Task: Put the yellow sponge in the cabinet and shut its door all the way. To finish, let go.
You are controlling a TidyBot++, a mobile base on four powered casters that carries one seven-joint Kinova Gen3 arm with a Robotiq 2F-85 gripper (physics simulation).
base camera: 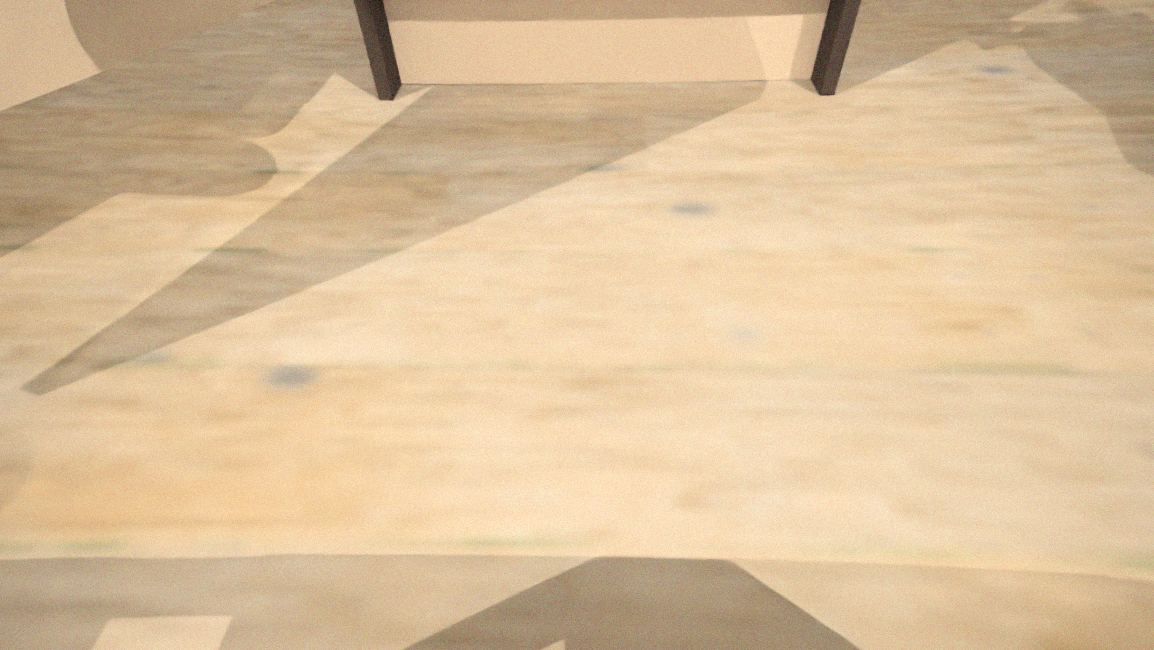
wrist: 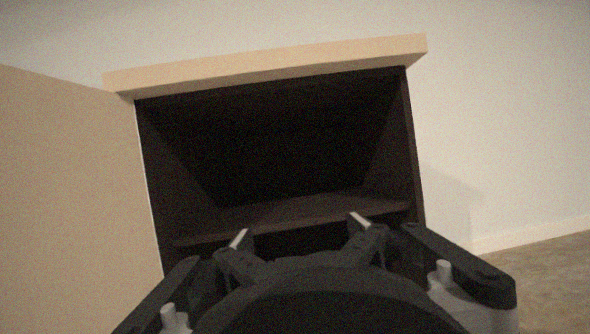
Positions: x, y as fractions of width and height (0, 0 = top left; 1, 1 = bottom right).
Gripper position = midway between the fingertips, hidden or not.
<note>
In view: the gripper (wrist: 0.51, 0.69) and a cabinet (wrist: 0.48, 0.42).
</note>
